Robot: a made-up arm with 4 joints.
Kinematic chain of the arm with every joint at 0, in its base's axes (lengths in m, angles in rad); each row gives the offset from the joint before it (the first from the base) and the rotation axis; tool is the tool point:
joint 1: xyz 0 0 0.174 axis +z
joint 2: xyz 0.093 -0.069 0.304 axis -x
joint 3: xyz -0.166 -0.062 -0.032 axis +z
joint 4: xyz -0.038 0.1 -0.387 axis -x
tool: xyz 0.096 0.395 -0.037
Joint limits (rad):
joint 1: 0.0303..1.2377
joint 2: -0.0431..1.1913
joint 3: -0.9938..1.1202
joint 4: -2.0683..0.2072
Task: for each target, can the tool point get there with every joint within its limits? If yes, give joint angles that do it. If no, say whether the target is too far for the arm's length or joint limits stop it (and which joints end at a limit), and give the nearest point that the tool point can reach.
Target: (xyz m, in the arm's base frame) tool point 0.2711 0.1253 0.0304
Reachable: yes | joints 0.3958 0.4528 -0.7277 -0.2238
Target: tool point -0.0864 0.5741 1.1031
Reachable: no: joint limits stop it (at a limit: joint 1, joint 2) | nearest point -0.0768 0.1824 0.4083 | short by 0.798 m
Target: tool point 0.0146 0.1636 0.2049
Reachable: yes | joints 0.9179 0.5432 -0.4146 -0.8291
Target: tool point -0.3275 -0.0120 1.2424
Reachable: no: joint limits stop it (at a limit: joint 1, joint 2, joint 3, joint 4) | nearest point -0.0830 -0.1743 0.5890 | short by 0.716 m
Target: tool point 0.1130 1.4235 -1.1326
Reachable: no: too far | nearest point 0.0478 0.3644 -0.0606 | short by 1.508 m
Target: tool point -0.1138 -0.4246 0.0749
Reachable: yes | joints 0.8790 1.0489 0.8651 -0.3981
